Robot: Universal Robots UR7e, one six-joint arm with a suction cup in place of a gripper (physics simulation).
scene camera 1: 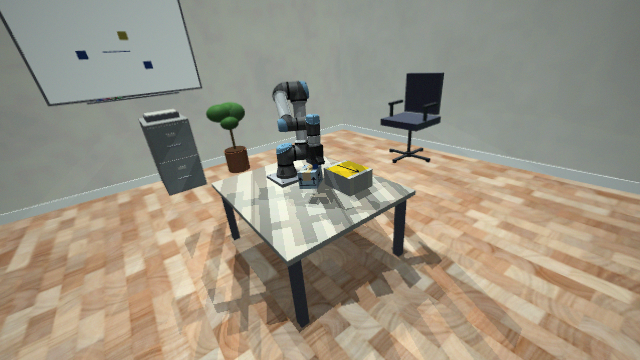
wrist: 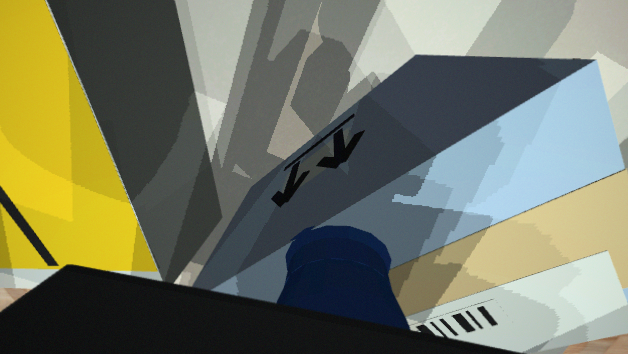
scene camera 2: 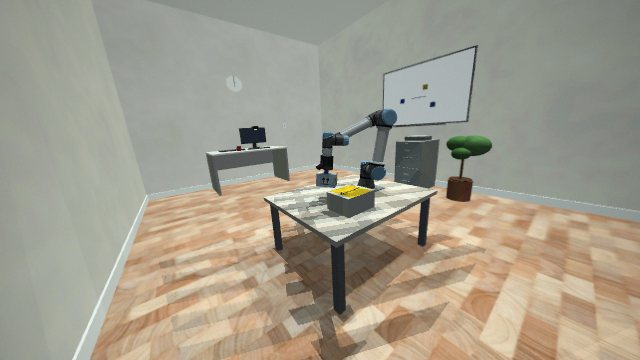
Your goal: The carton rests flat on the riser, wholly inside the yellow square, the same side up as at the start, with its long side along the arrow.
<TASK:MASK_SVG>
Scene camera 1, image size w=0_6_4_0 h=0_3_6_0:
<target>grey riser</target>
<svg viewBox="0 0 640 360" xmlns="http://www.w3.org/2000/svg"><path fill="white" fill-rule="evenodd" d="M324 168L325 185L350 197L373 186L373 169L348 160Z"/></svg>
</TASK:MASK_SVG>
